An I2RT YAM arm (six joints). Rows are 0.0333 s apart.
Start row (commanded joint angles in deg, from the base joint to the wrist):
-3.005 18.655 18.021 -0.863 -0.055 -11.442
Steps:
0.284 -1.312 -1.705 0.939 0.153 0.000
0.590 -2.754 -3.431 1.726 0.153 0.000
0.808 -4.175 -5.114 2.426 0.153 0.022
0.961 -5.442 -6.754 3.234 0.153 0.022
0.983 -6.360 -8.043 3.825 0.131 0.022
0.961 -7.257 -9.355 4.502 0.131 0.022
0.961 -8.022 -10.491 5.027 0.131 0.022
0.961 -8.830 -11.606 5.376 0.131 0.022
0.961 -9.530 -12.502 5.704 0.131 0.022
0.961 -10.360 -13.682 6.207 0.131 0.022
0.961 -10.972 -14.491 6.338 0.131 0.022
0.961 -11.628 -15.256 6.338 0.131 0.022
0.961 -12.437 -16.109 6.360 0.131 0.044
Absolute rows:
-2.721 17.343 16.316 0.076 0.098 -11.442
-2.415 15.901 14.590 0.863 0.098 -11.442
-2.197 14.480 12.907 1.563 0.098 -11.420
-2.044 13.213 11.267 2.371 0.098 -11.420
-2.022 12.295 9.978 2.962 0.076 -11.420
-2.044 11.398 8.666 3.639 0.076 -11.420
-2.044 10.633 7.530 4.164 0.076 -11.420
-2.044 9.825 6.415 4.513 0.076 -11.420
-2.044 9.125 5.519 4.841 0.076 -11.420
-2.044 8.295 4.339 5.344 0.076 -11.420
-2.044 7.683 3.530 5.475 0.076 -11.420
-2.044 7.027 2.765 5.475 0.076 -11.420
-2.044 6.218 1.912 5.497 0.076 -11.398

